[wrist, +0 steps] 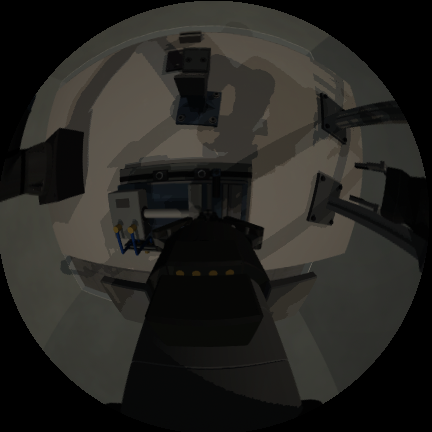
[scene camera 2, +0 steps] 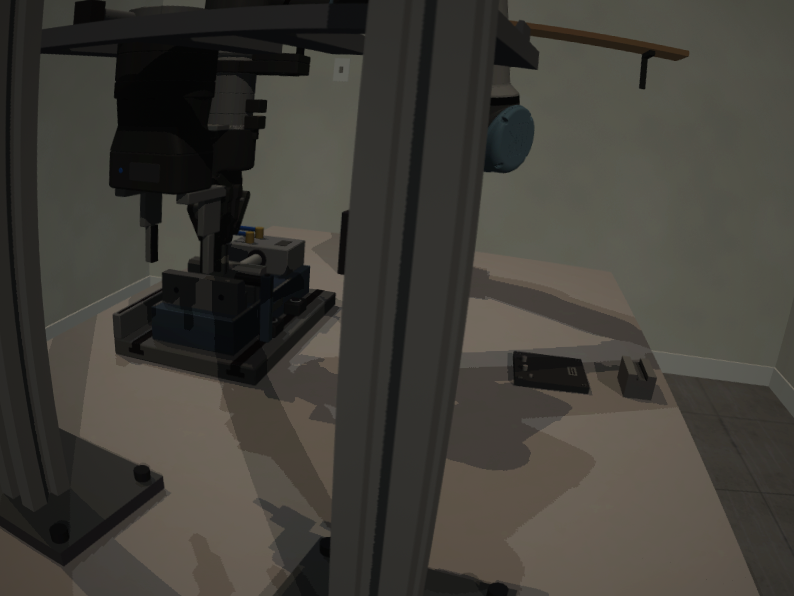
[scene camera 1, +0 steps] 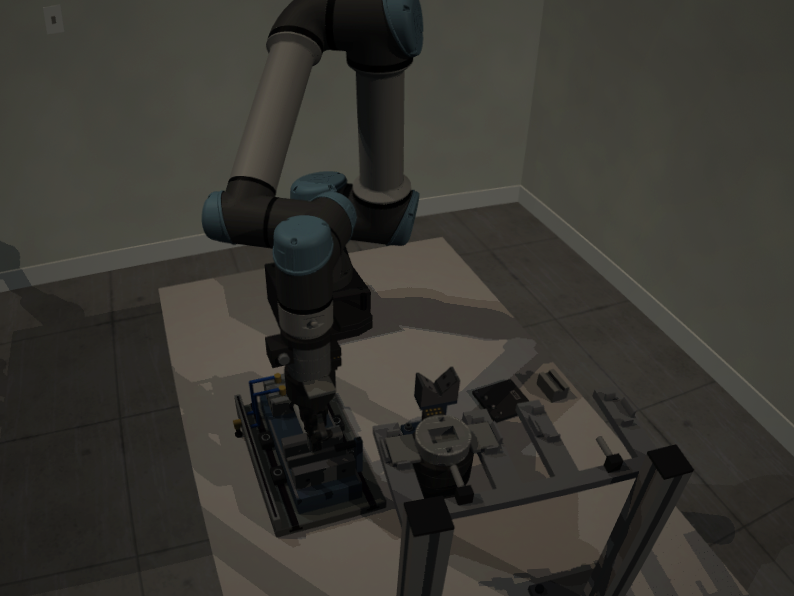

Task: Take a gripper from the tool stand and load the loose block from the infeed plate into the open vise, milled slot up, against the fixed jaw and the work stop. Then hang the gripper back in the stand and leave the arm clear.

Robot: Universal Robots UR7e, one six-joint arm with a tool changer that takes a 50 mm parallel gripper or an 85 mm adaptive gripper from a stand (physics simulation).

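Frame: origin at the arm's base, x back, y right, z up, level; millimetres.
Seen in the pictures: arm's base, origin of its link: (wrist: 43,168).
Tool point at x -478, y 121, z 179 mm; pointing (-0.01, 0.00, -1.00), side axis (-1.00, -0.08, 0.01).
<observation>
Offsets run from my tool point to a thing's top centre. "pt": to the spot under its first point.
My gripper (scene camera 1: 322,436) (scene camera 2: 222,256) (wrist: 208,215), the adaptive one, points down into the vise {dx +55, dy +7, dz -179 mm} (scene camera 1: 328,495) (scene camera 2: 203,328) (wrist: 167,196). Its fingers are drawn close together, with the tips low between the jaws. It seems shut on the block, which is mostly hidden behind the fingers and jaws; the slot cannot be made out. The front jaw (scene camera 1: 325,472) (scene camera 2: 192,291) stands just in front of the fingertips. A blue upright plate {pt dx -17, dy -70, dz -210 mm} (scene camera 1: 358,454) (scene camera 2: 266,314) stands at the vise's side. The black infeed plate {dx +88, dy -397, dz -270 mm} (scene camera 1: 506,392) (scene camera 2: 545,372) carries no block.
The tool stand (scene camera 1: 545,492) (scene camera 2: 410,320) is close beside the vise. The other gripper (scene camera 2: 160,157) (wrist: 405,192) hangs in it, fingers down. A V-shaped rest (scene camera 1: 438,390) stands behind it. A slotted grey block {dx +86, dy -507, dz -248 mm} (scene camera 1: 552,384) (scene camera 2: 636,378) sits beside the infeed plate.
</observation>
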